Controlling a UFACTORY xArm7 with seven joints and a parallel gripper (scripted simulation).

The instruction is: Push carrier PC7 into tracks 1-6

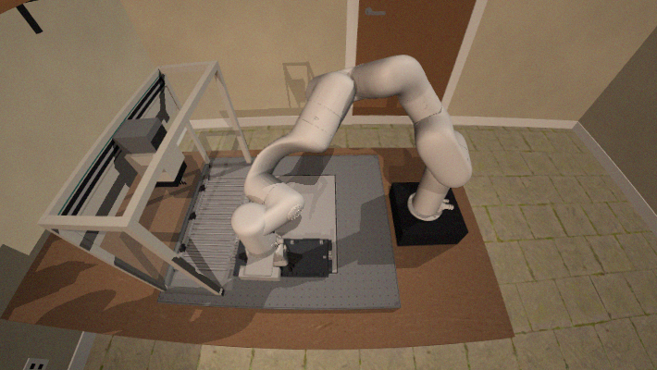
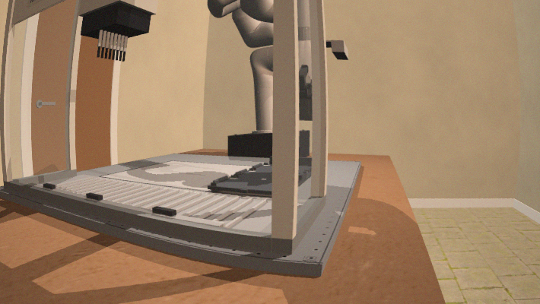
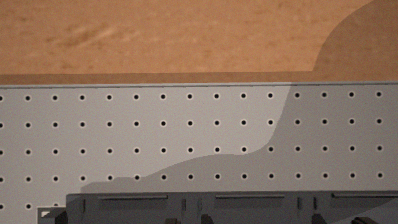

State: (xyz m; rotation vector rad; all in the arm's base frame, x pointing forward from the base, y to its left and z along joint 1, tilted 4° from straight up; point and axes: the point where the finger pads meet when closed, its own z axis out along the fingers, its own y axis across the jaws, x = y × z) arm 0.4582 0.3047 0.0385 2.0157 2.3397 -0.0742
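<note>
My gripper is now 110 mm above the carrier PC7, 70 mm to the left of it and 20 mm short of it.
</note>
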